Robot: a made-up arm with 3 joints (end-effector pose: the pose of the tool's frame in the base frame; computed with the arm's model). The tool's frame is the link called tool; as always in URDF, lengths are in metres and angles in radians. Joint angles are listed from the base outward.
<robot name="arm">
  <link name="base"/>
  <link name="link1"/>
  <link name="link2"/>
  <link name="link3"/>
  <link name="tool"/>
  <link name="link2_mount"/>
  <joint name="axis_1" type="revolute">
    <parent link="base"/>
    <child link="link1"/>
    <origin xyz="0 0 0.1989" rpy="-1.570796 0 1.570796"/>
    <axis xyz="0 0 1"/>
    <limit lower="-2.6" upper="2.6"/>
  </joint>
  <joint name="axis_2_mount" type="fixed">
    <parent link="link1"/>
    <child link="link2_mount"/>
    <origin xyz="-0.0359 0.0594 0.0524" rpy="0 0 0"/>
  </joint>
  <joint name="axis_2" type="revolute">
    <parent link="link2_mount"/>
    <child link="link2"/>
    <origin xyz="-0.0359 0.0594 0.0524" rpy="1.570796 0 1.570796"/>
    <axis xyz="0 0 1"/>
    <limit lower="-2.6" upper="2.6"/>
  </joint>
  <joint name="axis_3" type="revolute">
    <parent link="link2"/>
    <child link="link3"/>
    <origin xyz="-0.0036 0.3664 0.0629" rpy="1.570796 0 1.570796"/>
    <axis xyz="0 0 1"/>
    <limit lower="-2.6" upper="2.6"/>
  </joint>
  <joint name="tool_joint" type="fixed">
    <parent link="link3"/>
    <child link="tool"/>
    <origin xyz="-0.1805 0.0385 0.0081" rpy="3.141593 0 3.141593"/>
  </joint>
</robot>
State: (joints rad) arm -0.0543 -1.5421 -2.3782
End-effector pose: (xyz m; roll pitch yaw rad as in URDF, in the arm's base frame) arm -0.1153 0.1228 -0.4375 -1.5315 0.7527 1.5992
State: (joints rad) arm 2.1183 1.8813 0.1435
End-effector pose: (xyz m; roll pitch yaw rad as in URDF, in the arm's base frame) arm -0.0534 0.0461 0.1668 -1.3682 -0.6594 -1.9634
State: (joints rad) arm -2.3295 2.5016 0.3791
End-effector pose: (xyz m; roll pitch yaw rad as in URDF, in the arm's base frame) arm 0.0405 0.0311 0.1734 0.9820 -0.1133 2.4188
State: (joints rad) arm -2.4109 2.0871 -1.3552
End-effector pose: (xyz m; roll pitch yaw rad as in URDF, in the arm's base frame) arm 0.0717 -0.2651 0.1663 -0.9270 -0.9116 -1.7441
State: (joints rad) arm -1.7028 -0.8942 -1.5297
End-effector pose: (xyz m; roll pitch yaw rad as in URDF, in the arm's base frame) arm -0.3502 0.4050 0.4272 2.0928 -1.4048 -1.4145
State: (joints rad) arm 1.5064 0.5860 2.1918
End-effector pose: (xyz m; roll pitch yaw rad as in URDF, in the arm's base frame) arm -0.4740 0.1091 0.3844 1.4739 -0.9833 2.6353
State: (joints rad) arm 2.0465 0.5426 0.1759
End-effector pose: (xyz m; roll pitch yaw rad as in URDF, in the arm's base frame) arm -0.2629 -0.0243 0.2143 -2.0104 -0.3989 -0.4153
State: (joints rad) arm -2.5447 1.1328 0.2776
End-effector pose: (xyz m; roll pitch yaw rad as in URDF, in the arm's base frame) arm -0.1862 -0.0073 0.1502 2.0104 -0.6020 1.0531
